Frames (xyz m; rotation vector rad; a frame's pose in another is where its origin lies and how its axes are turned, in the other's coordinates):
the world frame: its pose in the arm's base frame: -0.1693 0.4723 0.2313 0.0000 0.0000 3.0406
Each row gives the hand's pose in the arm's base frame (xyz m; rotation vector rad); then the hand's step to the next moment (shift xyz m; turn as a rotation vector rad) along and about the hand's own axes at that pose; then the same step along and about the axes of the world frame.
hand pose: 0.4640 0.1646 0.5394 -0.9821 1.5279 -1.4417
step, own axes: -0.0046 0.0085 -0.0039 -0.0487 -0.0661 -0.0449
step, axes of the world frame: 0.0026 -0.0059 -0.0082 0.0280 -0.0562 0.0694
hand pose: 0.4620 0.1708 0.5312 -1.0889 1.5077 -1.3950
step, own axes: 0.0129 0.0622 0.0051 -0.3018 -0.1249 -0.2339
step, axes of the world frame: 0.0026 0.0127 -0.0624 0.1523 -0.3433 0.1426
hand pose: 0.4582 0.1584 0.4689 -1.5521 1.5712 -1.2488
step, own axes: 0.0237 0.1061 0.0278 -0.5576 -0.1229 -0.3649
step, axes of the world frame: 0.0175 0.0439 -0.1018 0.2625 -0.6088 0.1403
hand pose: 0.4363 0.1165 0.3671 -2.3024 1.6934 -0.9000
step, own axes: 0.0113 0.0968 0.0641 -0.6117 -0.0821 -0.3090
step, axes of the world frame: 0.0365 0.0631 -0.0911 0.2779 -0.6293 0.0563
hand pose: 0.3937 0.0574 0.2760 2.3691 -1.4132 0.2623
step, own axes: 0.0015 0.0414 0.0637 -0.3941 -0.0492 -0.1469
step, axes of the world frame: 0.0327 0.0482 -0.0488 0.1814 -0.3825 -0.0107
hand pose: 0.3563 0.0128 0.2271 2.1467 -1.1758 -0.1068
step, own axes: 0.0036 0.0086 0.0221 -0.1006 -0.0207 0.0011
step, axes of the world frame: 0.0105 0.0186 -0.0110 0.0531 -0.0797 -0.0372
